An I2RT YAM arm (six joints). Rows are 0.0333 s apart.
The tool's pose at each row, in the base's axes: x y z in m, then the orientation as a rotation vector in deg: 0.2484, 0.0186, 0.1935, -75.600, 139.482, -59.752; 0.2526, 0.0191, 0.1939, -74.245, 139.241, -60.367; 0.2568, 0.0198, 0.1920, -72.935, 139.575, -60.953; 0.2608, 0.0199, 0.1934, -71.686, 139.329, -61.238; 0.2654, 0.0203, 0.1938, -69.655, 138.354, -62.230; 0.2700, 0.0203, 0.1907, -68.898, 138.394, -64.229; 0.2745, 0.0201, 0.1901, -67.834, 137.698, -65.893; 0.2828, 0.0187, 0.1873, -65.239, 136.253, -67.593; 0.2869, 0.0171, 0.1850, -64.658, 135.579, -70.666; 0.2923, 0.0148, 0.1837, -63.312, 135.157, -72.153; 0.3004, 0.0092, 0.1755, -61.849, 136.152, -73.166; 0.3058, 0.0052, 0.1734, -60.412, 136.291, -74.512; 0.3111, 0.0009, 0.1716, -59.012, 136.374, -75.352; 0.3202, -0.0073, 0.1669, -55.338, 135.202, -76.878; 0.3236, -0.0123, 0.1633, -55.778, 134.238, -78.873
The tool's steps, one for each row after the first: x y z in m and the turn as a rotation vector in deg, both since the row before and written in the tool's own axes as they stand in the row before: -0.0028, -0.0029, 0.0014, 0.723, 0.043, 0.831; -0.0034, -0.0012, 0.0030, 0.364, 0.444, 0.815; -0.0023, -0.0035, 0.0008, 0.558, -0.120, 0.820; -0.0031, -0.0030, 0.0017, 1.455, -0.280, 1.230; -0.0033, -0.0006, 0.0044, 0.985, 1.121, 0.117; -0.0028, -0.0023, 0.0027, 1.330, 0.412, 0.406; -0.0047, -0.0032, 0.0068, 2.126, -0.118, 1.491; -0.0018, -0.0010, 0.0045, 1.777, 1.303, -0.308; -0.0021, -0.0026, 0.0050, 1.141, 0.582, 0.599; -0.0025, 0.0005, 0.0126, 0.144, 1.304, 0.700; -0.0012, -0.0024, 0.0065, 0.758, 0.916, 0.650; -0.0011, -0.0026, 0.0065, 0.571, 0.596, 0.754; -0.0016, -0.0033, 0.0126, 2.008, 0.263, 2.284; 0.0004, -0.0002, 0.0070, 1.288, 0.456, -0.772
